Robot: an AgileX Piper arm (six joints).
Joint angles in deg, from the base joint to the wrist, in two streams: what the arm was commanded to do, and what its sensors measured. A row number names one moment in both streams.
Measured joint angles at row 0:
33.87 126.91 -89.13 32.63 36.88 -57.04
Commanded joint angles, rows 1 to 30:
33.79 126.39 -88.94 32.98 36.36 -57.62
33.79 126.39 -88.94 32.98 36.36 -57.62
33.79 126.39 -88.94 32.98 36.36 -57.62
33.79 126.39 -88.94 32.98 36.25 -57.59
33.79 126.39 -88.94 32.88 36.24 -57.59
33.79 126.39 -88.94 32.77 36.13 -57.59
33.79 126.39 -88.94 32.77 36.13 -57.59
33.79 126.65 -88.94 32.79 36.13 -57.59
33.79 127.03 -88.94 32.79 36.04 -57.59
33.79 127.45 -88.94 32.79 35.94 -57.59
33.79 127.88 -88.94 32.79 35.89 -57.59
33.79 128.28 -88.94 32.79 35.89 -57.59
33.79 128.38 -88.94 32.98 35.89 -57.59
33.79 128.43 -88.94 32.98 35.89 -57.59
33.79 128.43 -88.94 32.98 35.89 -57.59
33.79 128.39 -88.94 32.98 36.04 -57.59
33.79 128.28 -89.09 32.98 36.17 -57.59
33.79 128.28 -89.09 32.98 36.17 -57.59
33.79 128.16 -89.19 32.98 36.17 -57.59
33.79 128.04 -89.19 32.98 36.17 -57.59
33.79 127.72 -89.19 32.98 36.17 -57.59
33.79 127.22 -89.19 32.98 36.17 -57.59
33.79 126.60 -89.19 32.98 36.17 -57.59
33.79 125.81 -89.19 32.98 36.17 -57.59
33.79 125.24 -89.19 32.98 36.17 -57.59
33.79 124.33 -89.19 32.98 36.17 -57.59
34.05 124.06 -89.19 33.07 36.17 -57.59
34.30 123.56 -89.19 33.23 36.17 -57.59
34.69 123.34 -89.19 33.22 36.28 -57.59
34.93 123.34 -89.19 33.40 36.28 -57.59
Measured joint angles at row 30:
33.99 124.88 -89.13 33.14 36.25 -57.23
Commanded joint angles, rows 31 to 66:
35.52 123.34 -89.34 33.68 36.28 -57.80
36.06 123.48 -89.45 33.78 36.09 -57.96
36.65 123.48 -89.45 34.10 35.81 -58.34
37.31 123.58 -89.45 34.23 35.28 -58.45
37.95 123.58 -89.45 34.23 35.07 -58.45
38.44 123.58 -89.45 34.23 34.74 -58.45
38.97 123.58 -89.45 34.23 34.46 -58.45
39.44 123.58 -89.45 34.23 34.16 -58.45
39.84 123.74 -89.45 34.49 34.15 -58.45
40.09 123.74 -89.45 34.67 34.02 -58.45
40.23 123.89 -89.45 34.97 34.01 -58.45
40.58 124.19 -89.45 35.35 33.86 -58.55
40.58 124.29 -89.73 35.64 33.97 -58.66
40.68 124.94 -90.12 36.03 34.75 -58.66
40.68 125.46 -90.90 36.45 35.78 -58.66
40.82 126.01 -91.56 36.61 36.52 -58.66
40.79 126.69 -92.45 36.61 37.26 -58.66
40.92 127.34 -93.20 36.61 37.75 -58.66
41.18 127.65 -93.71 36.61 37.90 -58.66
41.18 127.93 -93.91 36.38 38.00 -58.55
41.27 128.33 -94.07 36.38 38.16 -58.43
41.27 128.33 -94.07 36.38 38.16 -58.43
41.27 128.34 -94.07 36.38 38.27 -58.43
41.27 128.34 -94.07 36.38 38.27 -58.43
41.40 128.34 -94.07 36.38 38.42 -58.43
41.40 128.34 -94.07 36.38 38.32 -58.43
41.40 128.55 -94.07 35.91 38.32 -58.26
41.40 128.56 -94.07 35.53 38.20 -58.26
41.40 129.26 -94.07 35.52 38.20 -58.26
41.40 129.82 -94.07 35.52 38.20 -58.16
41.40 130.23 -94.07 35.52 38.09 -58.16
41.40 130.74 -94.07 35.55 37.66 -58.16
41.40 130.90 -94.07 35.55 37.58 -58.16
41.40 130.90 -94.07 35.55 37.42 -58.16
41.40 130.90 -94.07 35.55 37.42 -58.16
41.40 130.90 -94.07 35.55 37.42 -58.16
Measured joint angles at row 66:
41.12 130.93 -93.67 35.76 37.85 -58.07
